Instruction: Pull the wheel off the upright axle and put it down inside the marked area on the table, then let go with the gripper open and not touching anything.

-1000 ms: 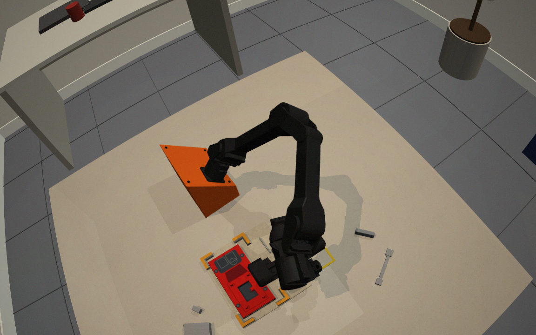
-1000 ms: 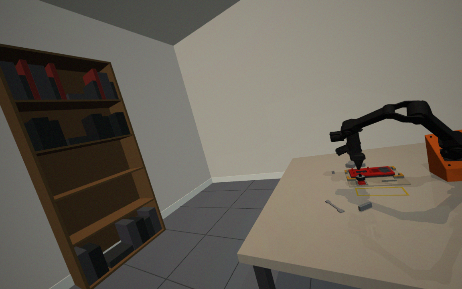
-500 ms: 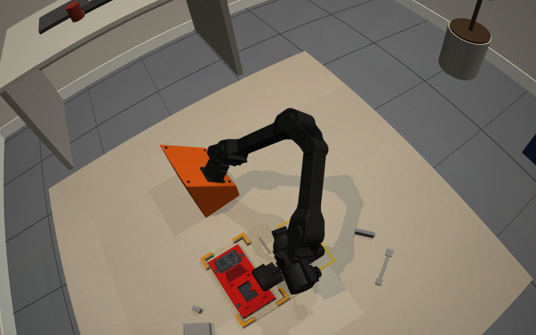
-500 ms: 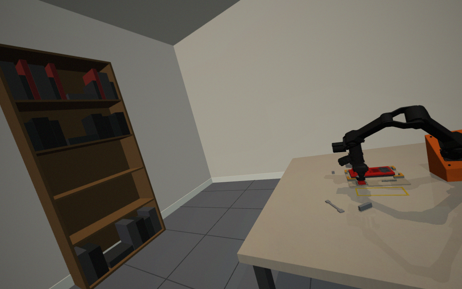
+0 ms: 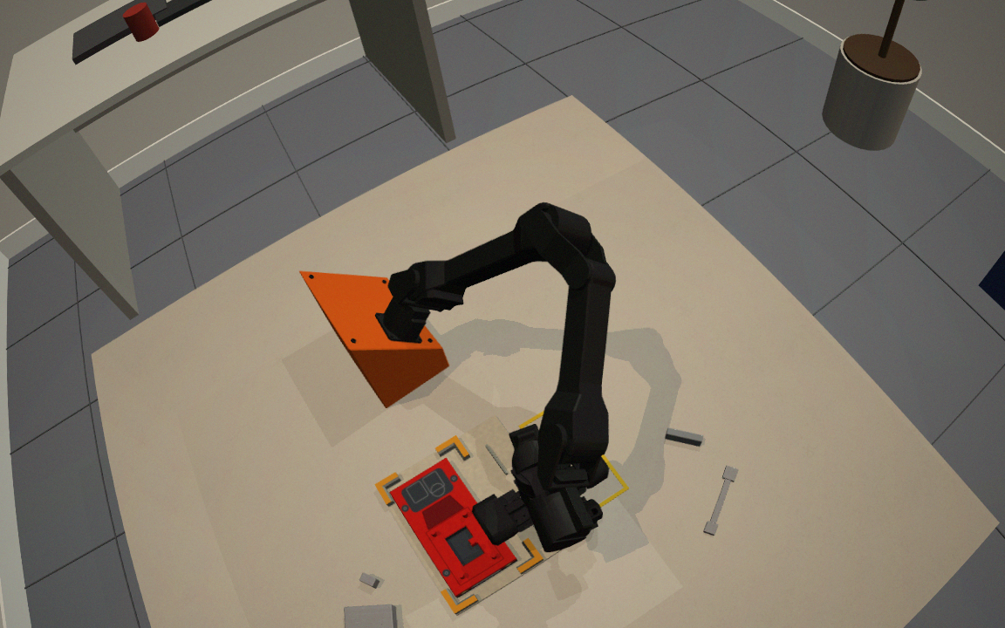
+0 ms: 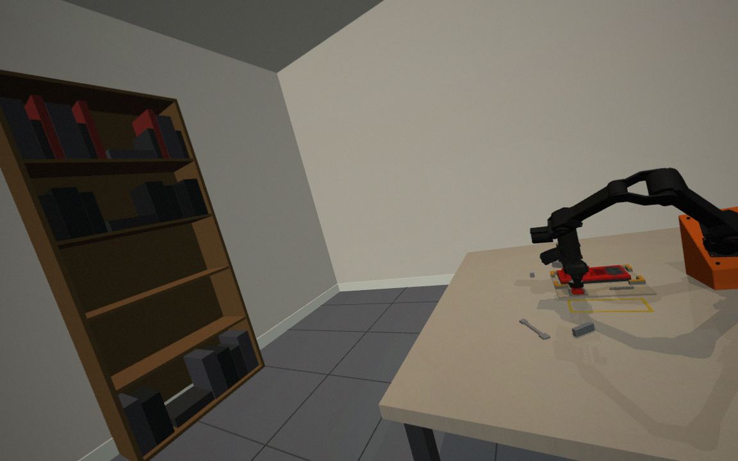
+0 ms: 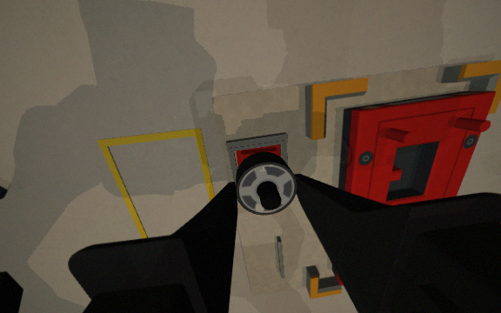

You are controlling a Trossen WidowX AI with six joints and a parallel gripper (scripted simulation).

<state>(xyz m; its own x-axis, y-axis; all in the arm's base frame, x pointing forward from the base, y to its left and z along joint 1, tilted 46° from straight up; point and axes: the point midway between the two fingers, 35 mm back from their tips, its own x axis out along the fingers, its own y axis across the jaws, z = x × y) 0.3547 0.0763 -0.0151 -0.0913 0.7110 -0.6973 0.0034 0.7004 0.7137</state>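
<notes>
Right now the wheel is right at my gripper tip. Round my gripper tip: axle (right at my gripper tip).
</notes>
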